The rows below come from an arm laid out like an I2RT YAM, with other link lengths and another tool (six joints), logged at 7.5 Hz.
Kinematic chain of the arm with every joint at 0, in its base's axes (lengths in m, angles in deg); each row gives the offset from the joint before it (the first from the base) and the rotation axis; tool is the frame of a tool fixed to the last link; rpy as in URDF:
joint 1: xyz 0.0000 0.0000 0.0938 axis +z
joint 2: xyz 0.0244 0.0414 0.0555 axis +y
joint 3: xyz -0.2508 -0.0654 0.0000 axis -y
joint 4: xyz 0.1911 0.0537 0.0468 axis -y
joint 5: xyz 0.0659 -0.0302 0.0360 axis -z
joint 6: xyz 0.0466 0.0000 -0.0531 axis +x
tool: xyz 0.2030 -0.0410 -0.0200 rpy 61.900 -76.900 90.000
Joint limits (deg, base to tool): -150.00..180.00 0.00..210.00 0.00..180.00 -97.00..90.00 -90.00..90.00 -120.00..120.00
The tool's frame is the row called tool.
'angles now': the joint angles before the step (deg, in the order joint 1, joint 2, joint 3, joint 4, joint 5, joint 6). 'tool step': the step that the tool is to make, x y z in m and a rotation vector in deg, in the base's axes. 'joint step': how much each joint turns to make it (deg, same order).
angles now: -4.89, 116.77, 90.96, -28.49, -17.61, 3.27
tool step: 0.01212, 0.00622, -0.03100, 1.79, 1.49, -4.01
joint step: 1.51, 5.20, -0.01, 5.23, 1.86, 5.70
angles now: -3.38, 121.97, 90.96, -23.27, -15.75, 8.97
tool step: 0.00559, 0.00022, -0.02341, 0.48, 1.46, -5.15
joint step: 1.53, 3.59, 0.01, 3.51, 3.57, 5.84
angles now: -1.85, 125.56, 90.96, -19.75, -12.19, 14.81
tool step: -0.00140, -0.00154, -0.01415, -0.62, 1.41, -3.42
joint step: 1.23, 1.85, -0.01, 1.10, 3.21, 3.48
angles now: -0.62, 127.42, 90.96, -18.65, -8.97, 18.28
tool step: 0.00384, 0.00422, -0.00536, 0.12, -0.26, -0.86
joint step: 0.83, 1.04, 0.00, 1.52, 0.87, 1.47
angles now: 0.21, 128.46, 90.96, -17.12, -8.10, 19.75
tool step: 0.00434, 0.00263, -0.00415, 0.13, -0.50, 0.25
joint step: 0.24, 0.92, 0.00, 1.43, -0.11, 0.06
